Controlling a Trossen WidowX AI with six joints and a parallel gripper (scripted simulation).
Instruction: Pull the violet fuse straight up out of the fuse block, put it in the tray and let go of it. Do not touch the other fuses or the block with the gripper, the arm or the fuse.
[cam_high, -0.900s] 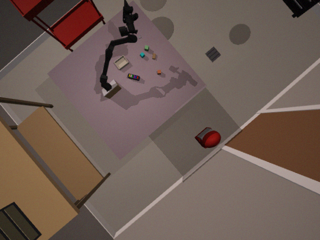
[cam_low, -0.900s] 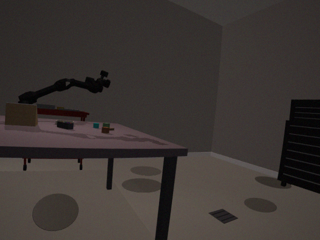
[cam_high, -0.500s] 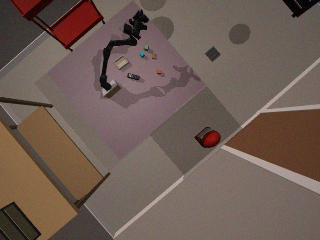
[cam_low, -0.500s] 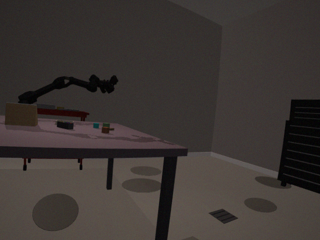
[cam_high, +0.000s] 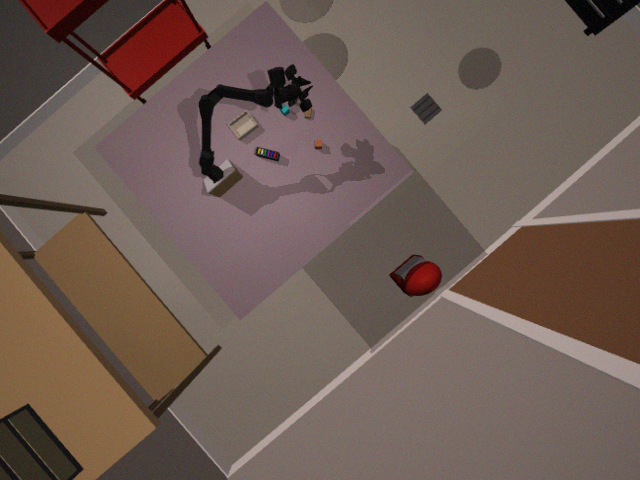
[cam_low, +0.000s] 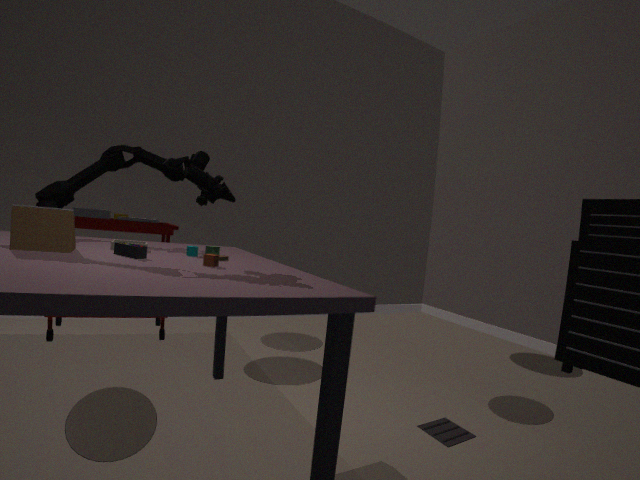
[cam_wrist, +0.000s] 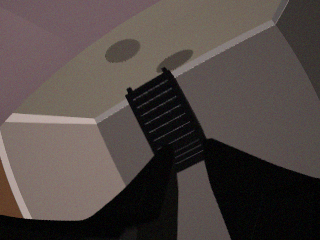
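My gripper tip is 330 mm past the blue fuse, 100 mm to the left of it and 200 mm above it. From my gripper tip the other things lie so: red fuse 320 mm behind, 120 mm to the right, 200 mm below; then violet fuse 350 mm behind, 90 mm to the right, 200 mm below; then green fuse 360 mm behind, 80 mm to the right, 200 mm below.
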